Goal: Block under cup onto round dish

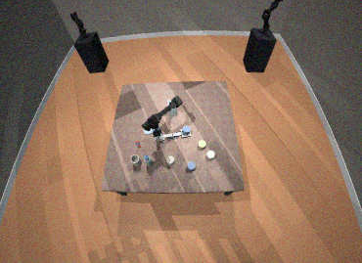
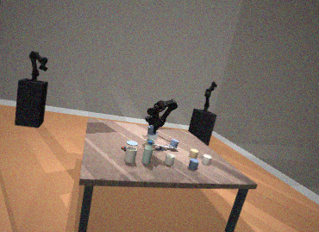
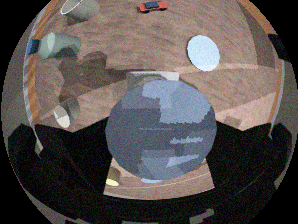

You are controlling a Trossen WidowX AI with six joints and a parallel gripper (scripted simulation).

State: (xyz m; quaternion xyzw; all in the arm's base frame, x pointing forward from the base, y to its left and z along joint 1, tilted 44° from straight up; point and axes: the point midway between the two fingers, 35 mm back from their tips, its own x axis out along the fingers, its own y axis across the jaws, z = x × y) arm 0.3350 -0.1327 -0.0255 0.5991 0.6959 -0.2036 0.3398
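Now: gripper tip 11 cm past the round pale blue dish, 12 cm to the left of it and 17 cm above it. The rest, counted from my gripper tip: small balance (3 cm behind, 13 cm to the left, 15 cm below); then small red object (5 cm ahead, 21 cm to the right, 16 cm below); then beam (3 cm behind, 13 cm to the left, 13 cm below).
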